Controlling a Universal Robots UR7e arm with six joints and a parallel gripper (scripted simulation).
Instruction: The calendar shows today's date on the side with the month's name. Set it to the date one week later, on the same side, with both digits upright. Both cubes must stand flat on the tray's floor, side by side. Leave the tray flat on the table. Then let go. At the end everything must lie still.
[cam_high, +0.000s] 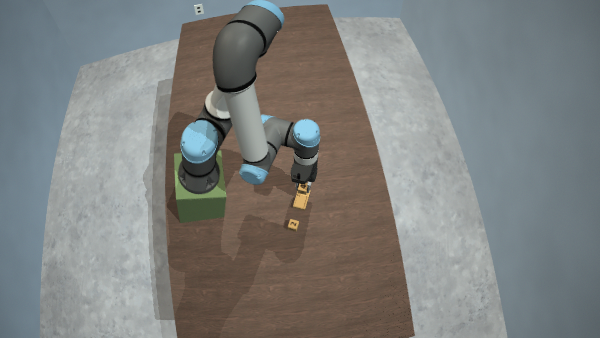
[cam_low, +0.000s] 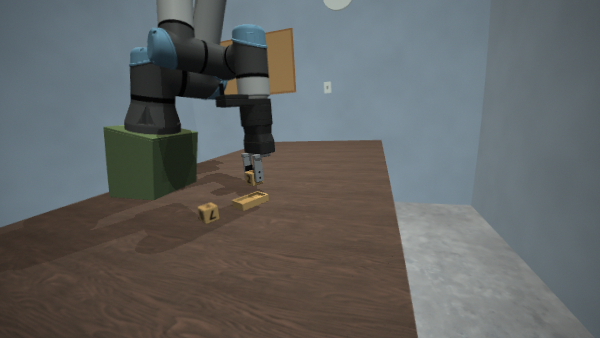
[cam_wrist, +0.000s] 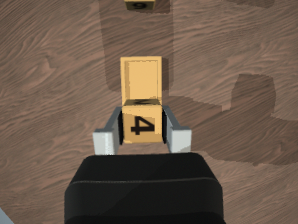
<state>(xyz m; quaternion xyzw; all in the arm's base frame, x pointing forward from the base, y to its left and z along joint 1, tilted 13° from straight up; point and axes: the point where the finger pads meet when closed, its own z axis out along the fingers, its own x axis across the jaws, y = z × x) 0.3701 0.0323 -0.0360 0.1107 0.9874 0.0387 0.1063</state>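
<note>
Right now the wooden cube is 10 mm below my hand. Also, from my hand: wooden calendar tray 60 mm below, 20 mm to the right.
</note>
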